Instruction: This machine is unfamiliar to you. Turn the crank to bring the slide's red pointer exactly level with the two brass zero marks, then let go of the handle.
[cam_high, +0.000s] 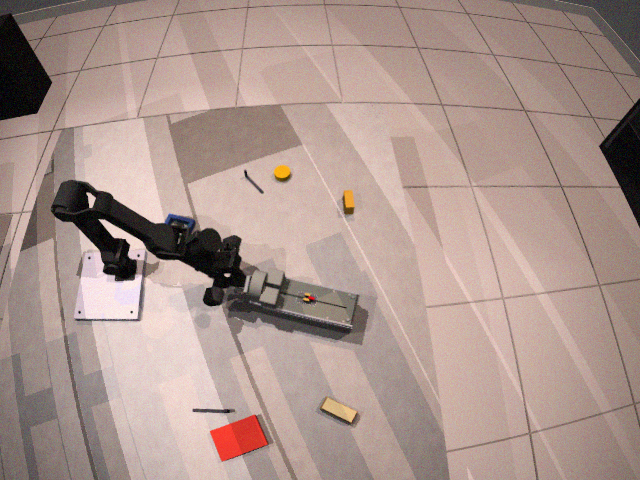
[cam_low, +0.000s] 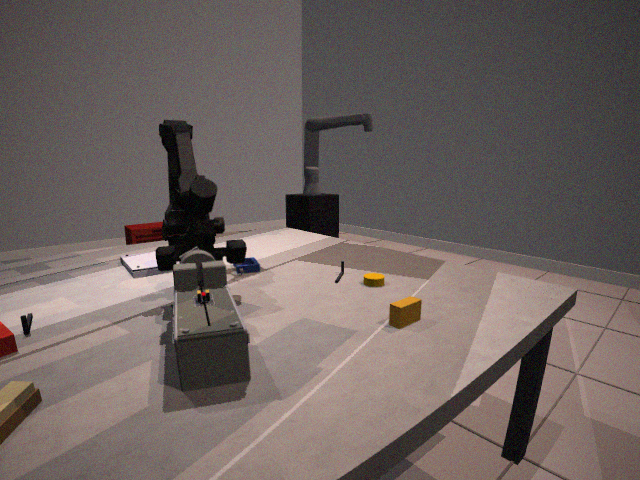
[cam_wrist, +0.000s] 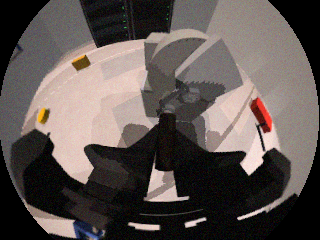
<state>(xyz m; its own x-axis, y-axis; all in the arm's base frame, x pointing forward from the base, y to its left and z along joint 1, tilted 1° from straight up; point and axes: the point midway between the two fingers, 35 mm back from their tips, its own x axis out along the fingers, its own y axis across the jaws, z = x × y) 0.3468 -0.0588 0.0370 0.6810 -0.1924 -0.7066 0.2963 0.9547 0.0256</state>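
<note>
Now: gripper tip 16 cm short of the red pointer, 7 cm to the left of it and 5 cm below it. The rest, counted from my gripper tip: blue block: 21 cm to the left, 21 cm behind, 3 cm below; then bent black rod: 36 cm to the left, 3 cm below; then dark crank handle: 3 cm above, 2 cm behind, 1 cm to the left.
</note>
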